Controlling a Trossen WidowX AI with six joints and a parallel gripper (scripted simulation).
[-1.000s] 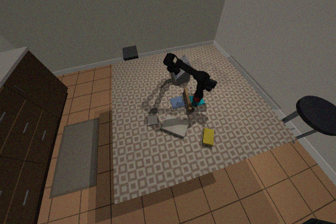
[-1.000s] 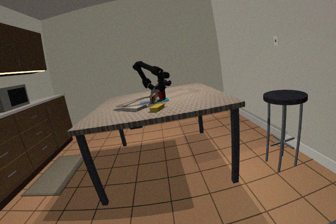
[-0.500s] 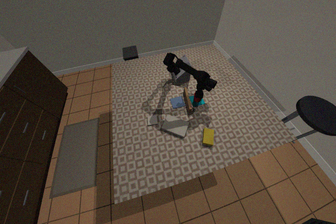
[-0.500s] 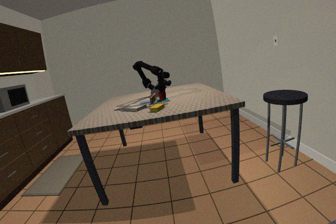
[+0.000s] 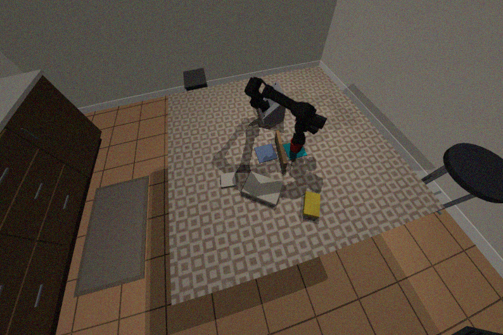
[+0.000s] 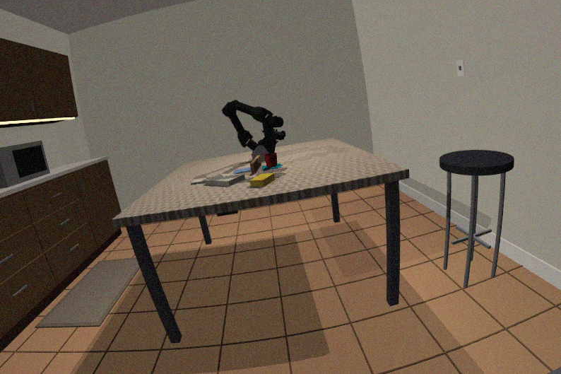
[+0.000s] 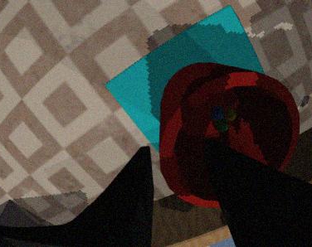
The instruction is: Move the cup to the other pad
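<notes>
The cup is 3 cm ahead of my gripper tip, 1 cm to the right of it and 3 cm below it. Also, from my gripper tip: cyan pad: 3 cm ahead, 1 cm to the right, 7 cm below; wooden board: 2 cm ahead, 10 cm to the right, 5 cm below; dark blue pad: 2 cm ahead, 19 cm to the right, 7 cm below.
</notes>
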